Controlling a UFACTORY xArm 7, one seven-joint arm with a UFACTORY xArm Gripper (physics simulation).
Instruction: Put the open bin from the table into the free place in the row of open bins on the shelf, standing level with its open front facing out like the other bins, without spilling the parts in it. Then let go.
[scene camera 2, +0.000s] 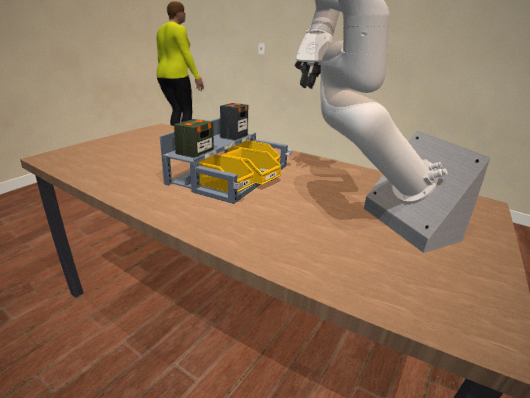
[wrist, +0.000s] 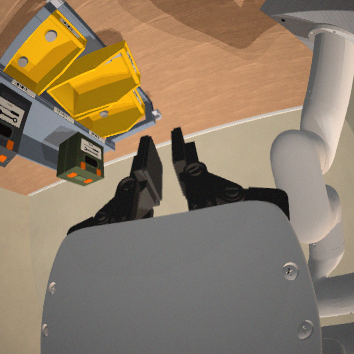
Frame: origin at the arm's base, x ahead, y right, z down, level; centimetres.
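Seen in the pictures: gripper, fingertip midpoint: (scene camera 2: 306, 86) (wrist: 165, 147); arm's base, origin of the base link: (scene camera 2: 415, 181) (wrist: 335, 39).
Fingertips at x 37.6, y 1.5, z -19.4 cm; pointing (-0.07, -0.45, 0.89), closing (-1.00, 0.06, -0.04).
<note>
Pixels of each thing's top centre, then the offset from my fingertips to it. "spot": a spot on its surface instead. Level surfaces: height alone.
- middle bin, middle of its top: (wrist: 92, 92) (scene camera 2: 251, 152) dx +13.0, dy -9.5, dz +22.2 cm
- far bin, surface spot: (wrist: 45, 52) spot: dx +21.1, dy +0.4, dz +30.8 cm
- green box, middle of its top: (wrist: 79, 178) (scene camera 2: 193, 122) dx +24.5, dy -23.6, dz +11.8 cm
- dark grey box, middle of its top: (scene camera 2: 234, 104) dx +29.5, dy -1.0, dz +9.3 cm
- table, its level: dz +31.7 cm
Three yellow open bins are in the row on the grey-blue shelf (scene camera 2: 167, 146) (wrist: 37, 122). The middle bin (scene camera 2: 263, 160) (wrist: 102, 82) sits higher than its neighbours, is turned relative to them and juts out at the front. In the wrist view it overlaps the near bin (scene camera 2: 224, 167) (wrist: 117, 116). The far bin (scene camera 2: 264, 146) (wrist: 45, 52) lies on its other side. Round grey spots show in the near and far bins; no parts can be made out in the middle bin. My gripper (scene camera 2: 307, 85) (wrist: 165, 147) hangs high above and right of the bins, slightly open and empty.
A green box (scene camera 2: 194, 139) (wrist: 75, 160) and a dark grey box (scene camera 2: 233, 122) (wrist: 14, 127) stand on the shelf's upper level behind the bins. My arm's sloped base (scene camera 2: 450, 185) is at the right of the table (scene camera 2: 300, 240). A person (scene camera 2: 172, 55) stands behind the table.
</note>
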